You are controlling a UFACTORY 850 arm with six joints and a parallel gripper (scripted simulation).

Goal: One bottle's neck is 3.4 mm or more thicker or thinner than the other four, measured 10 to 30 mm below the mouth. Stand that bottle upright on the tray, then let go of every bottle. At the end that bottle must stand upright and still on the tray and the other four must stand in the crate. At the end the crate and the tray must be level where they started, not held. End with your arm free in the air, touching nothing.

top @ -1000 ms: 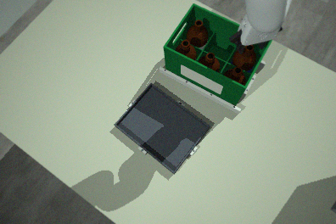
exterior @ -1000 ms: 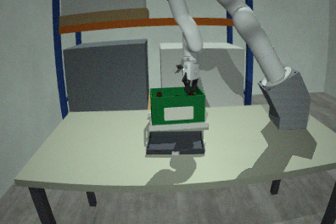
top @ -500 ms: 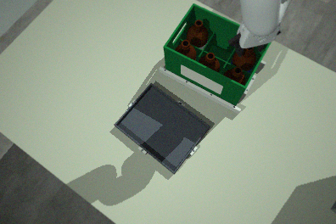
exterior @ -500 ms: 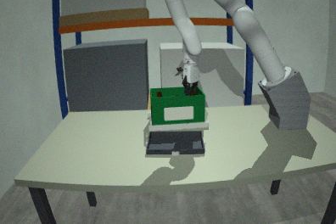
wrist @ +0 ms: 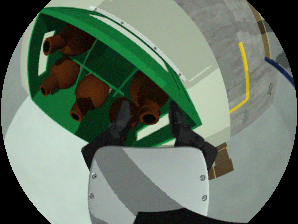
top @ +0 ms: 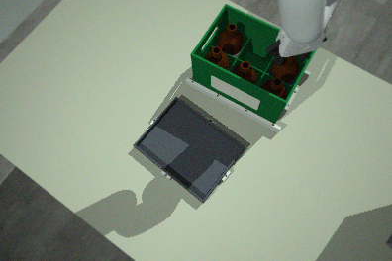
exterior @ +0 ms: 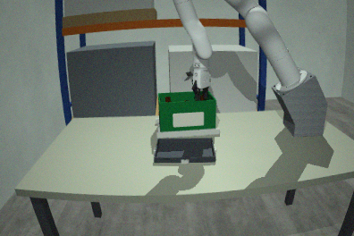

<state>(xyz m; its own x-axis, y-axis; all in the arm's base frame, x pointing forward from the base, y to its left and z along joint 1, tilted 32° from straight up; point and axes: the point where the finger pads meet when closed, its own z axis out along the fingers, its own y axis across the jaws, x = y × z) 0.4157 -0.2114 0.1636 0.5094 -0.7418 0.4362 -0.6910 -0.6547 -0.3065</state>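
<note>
Right now the green crate is 9 cm ahead of my hand, 3 cm to the left of it and 7 cm below it. The rest, counted from my hand: dark grey tray: 17 cm ahead, 29 cm to the left, 15 cm below.
</note>
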